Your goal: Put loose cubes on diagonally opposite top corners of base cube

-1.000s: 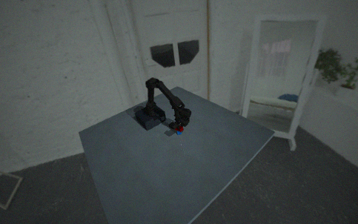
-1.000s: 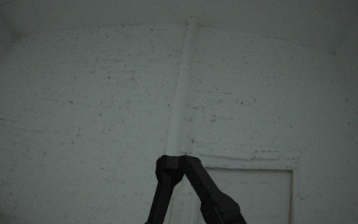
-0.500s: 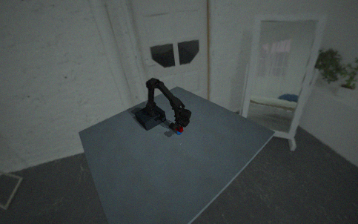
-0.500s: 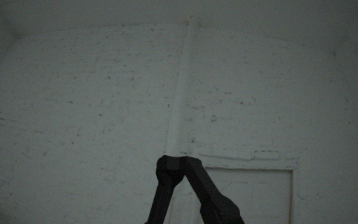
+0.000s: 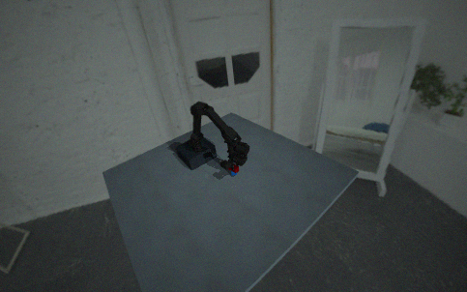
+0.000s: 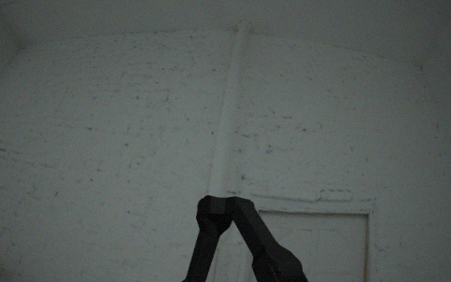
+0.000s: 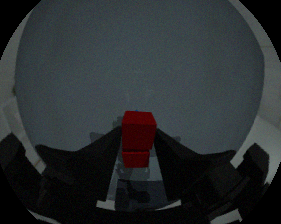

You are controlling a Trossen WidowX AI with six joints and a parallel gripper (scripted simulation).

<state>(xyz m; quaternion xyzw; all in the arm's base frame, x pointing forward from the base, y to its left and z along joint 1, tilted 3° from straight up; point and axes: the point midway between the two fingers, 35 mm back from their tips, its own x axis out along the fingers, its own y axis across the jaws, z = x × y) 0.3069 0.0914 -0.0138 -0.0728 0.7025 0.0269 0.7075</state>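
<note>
Now: gripper tip 20 mm past the blue cube and 40 mm above it.
</note>
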